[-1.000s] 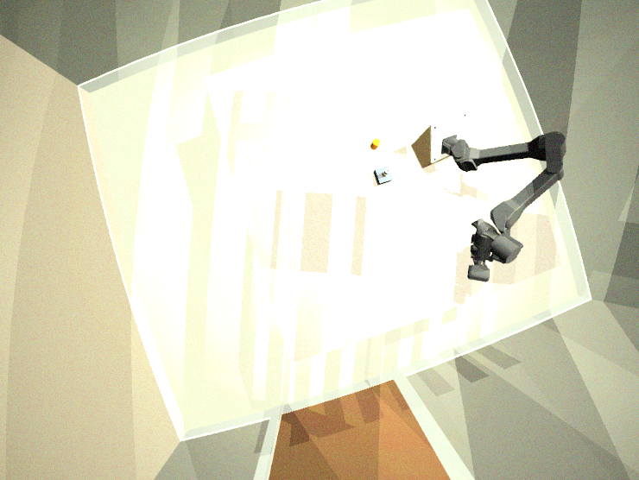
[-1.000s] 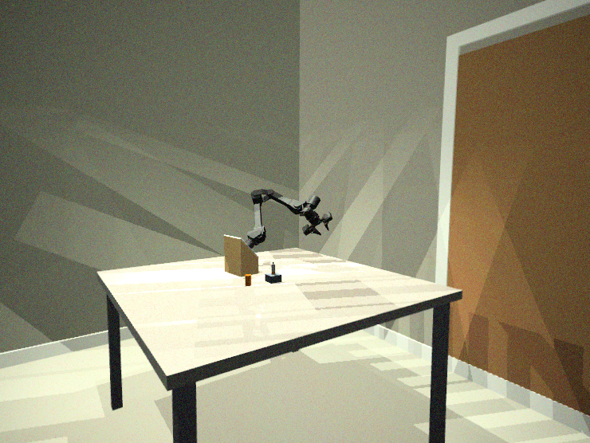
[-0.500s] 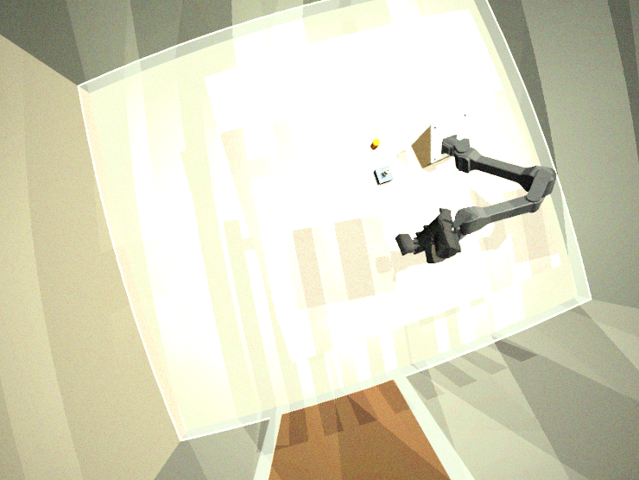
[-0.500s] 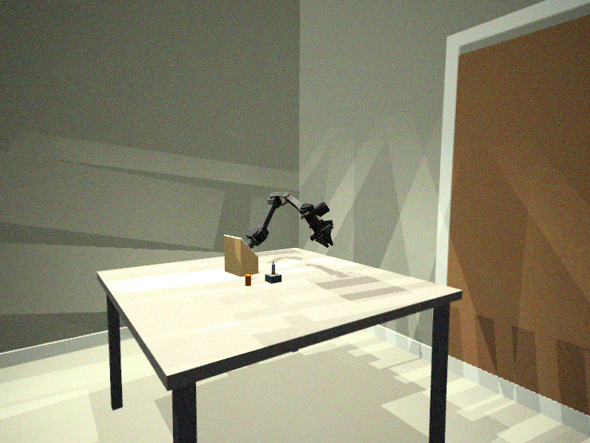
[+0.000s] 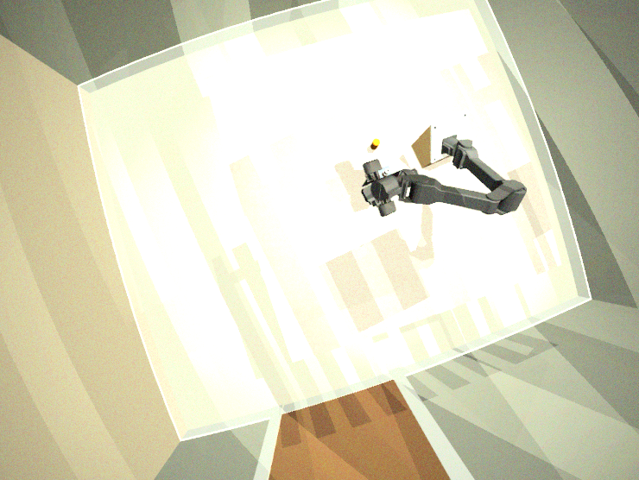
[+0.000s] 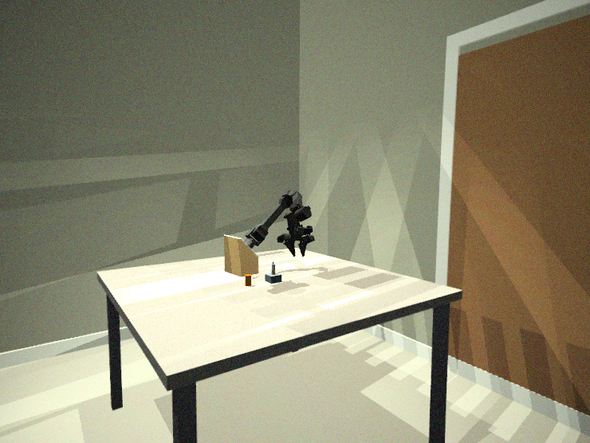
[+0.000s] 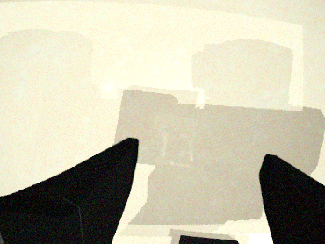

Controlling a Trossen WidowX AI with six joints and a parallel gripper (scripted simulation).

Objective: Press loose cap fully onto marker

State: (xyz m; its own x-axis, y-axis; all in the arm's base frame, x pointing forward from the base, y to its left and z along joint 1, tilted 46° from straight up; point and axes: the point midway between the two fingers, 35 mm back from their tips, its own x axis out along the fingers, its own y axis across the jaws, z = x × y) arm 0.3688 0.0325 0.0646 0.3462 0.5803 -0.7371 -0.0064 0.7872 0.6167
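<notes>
The orange cap is 190 mm to the right of my gripper tip, 140 mm behind it and 110 mm below it. Round my gripper tip: dark holder block: 130 mm behind, 120 mm below, 60 mm to the right.
</notes>
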